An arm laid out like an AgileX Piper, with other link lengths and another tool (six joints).
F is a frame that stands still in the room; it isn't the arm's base.
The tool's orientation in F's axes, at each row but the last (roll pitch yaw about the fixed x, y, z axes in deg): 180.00, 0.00, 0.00; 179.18, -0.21, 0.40; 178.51, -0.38, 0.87; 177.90, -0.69, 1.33; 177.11, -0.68, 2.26; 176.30, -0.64, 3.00; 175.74, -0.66, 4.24; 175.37, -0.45, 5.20; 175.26, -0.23, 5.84
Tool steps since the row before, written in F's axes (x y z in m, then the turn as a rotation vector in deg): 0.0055, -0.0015, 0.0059, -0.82, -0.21, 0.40; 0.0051, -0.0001, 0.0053, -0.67, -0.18, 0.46; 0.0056, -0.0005, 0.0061, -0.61, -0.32, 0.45; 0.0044, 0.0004, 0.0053, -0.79, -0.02, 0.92; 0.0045, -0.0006, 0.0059, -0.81, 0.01, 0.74; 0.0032, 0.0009, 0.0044, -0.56, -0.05, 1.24; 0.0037, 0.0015, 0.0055, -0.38, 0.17, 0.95; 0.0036, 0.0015, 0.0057, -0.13, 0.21, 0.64; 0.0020, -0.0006, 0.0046, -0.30, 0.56, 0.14
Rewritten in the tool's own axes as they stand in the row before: 0.0055, 0.0015, -0.0059, -0.82, 0.21, -0.40; 0.0051, 0.0002, -0.0053, -0.67, 0.18, -0.46; 0.0056, 0.0007, -0.0060, -0.61, 0.32, -0.45; 0.0045, -0.0001, -0.0053, -0.78, 0.04, -0.93; 0.0045, 0.0011, -0.0058, -0.80, 0.00, -0.75; 0.0033, -0.0004, -0.0044, -0.55, 0.10, -1.24; 0.0039, -0.0008, -0.0055, -0.36, -0.13, -0.97; 0.0038, -0.0007, -0.0057, -0.11, -0.17, -0.66; 0.0019, 0.0012, -0.0045, -0.24, -0.57, -0.19
